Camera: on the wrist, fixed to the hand. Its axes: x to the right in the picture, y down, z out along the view.
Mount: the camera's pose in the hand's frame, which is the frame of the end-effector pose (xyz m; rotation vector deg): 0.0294 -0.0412 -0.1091 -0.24 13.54 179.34
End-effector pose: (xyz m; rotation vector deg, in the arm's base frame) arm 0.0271 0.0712 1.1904 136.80 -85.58 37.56
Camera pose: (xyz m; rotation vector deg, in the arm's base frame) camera 0.0487 0.1139 1.3007 85.13 130.59 -29.98
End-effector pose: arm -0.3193 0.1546 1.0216 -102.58 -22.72 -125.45
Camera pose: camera -0.4393 0.1492 1.0282 -10.07 78.43 11.70
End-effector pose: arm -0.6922 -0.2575 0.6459 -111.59 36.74 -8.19
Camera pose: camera -0.6925 -0.3467 0.7265 47.27 149.02 79.85
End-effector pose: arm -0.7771 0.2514 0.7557 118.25 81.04 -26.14
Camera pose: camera -0.8093 0.3532 0.8111 90.35 -124.71 58.65
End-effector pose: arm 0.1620 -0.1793 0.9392 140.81 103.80 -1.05
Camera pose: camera 0.1268 -0.1307 1.0434 -104.18 140.26 -18.53
